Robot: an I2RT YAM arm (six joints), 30 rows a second.
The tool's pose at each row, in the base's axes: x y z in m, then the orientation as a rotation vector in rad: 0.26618 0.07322 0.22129 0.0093 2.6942 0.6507; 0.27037 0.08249 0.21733 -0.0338 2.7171 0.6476; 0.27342 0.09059 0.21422 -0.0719 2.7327 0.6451; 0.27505 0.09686 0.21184 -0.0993 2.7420 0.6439; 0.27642 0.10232 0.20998 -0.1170 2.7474 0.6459; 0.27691 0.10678 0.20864 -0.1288 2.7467 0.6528; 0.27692 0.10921 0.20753 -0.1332 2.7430 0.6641; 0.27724 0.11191 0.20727 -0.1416 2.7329 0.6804; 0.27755 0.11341 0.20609 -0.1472 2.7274 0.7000; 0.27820 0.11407 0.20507 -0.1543 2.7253 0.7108; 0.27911 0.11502 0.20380 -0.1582 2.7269 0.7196; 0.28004 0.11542 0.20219 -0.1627 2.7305 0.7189; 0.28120 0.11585 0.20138 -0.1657 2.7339 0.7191
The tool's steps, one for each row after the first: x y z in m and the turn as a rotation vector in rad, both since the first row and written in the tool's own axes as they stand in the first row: -0.00168 0.00620 0.00883 0.0003 0.0284 -0.0251; -0.00269 0.01182 0.01603 -0.0004 0.0495 -0.0477; -0.00281 0.01625 0.02133 -0.0016 0.0632 -0.0641; -0.00294 0.02019 0.02575 -0.0043 0.0722 -0.0743; -0.00252 0.02355 0.02899 -0.0105 0.0752 -0.0810; -0.00192 0.02523 0.03098 -0.0193 0.0748 -0.0826; -0.00188 0.02750 0.03250 -0.0329 0.0703 -0.0874; -0.00162 0.02829 0.03424 -0.0477 0.0703 -0.0887; -0.00181 0.02838 0.03560 -0.0561 0.0721 -0.0918; -0.00212 0.02860 0.03739 -0.0622 0.0763 -0.0923; -0.00239 0.02817 0.03922 -0.0616 0.0805 -0.0946; -0.00315 0.02810 0.04049 -0.0615 0.0844 -0.0958
